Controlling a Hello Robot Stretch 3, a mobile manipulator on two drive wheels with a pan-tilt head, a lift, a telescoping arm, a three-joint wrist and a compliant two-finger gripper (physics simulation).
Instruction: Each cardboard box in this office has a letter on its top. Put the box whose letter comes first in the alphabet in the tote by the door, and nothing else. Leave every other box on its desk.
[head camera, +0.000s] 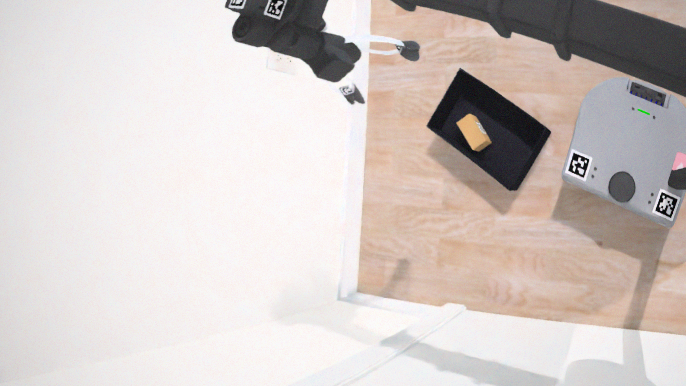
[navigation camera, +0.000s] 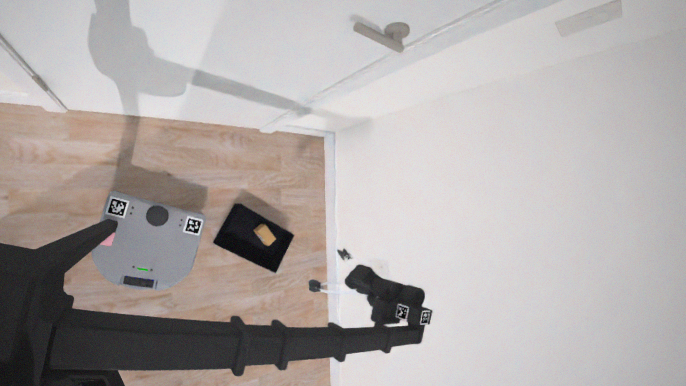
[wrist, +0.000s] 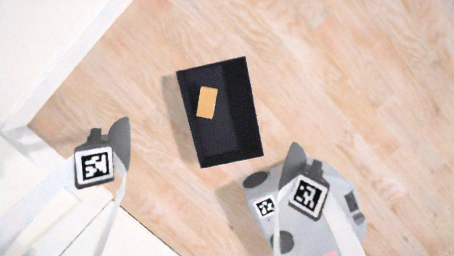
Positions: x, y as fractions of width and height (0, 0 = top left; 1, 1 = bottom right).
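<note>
My gripper (head camera: 0.57, 0.20) is there to see, and you get my gripper (navigation camera: 0.47, 0.70) and again my gripper (wrist: 0.46, 0.58) as well. There's a black tote (head camera: 0.75, 0.36), and I can also see the black tote (navigation camera: 0.34, 0.61) and, once more, the black tote (wrist: 0.51, 0.53). I'm seeing a white door (navigation camera: 0.38, 0.19) as well, and it's the same white door (head camera: 0.66, 0.88).
</note>
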